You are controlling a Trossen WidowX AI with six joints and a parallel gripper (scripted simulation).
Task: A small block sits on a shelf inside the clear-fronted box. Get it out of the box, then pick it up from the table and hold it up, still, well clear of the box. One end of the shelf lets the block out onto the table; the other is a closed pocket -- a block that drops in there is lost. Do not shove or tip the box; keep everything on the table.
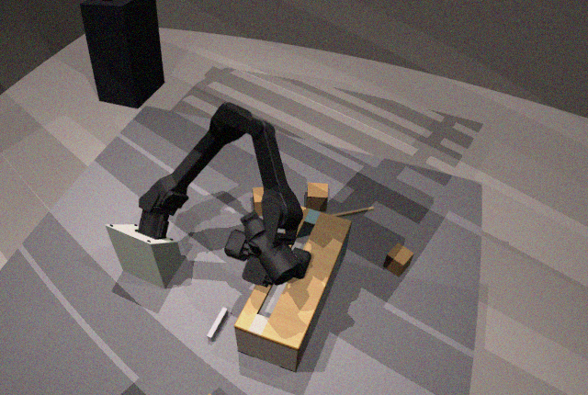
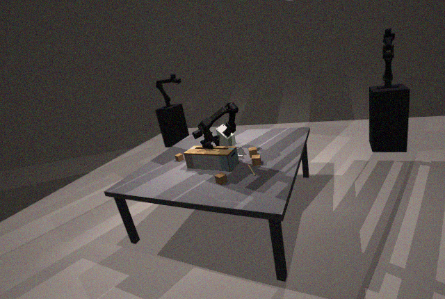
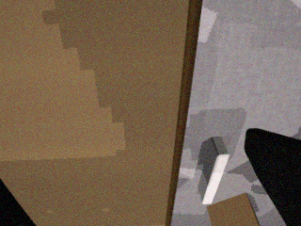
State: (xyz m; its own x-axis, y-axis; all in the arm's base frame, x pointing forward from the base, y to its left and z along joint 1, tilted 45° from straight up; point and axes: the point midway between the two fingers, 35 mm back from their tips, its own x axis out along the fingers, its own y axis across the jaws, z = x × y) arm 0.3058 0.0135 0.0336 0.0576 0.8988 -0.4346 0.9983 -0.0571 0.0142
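Right now my gripper tip is 50 mm short of the blue block and 20 mm to the right of it. The rest, counted from my gripper tip: thin wooden stick (120 mm ahead, 310 mm to the left, 90 mm below); then long tan box (30 mm ahead, 10 mm to the right, 30 mm below).
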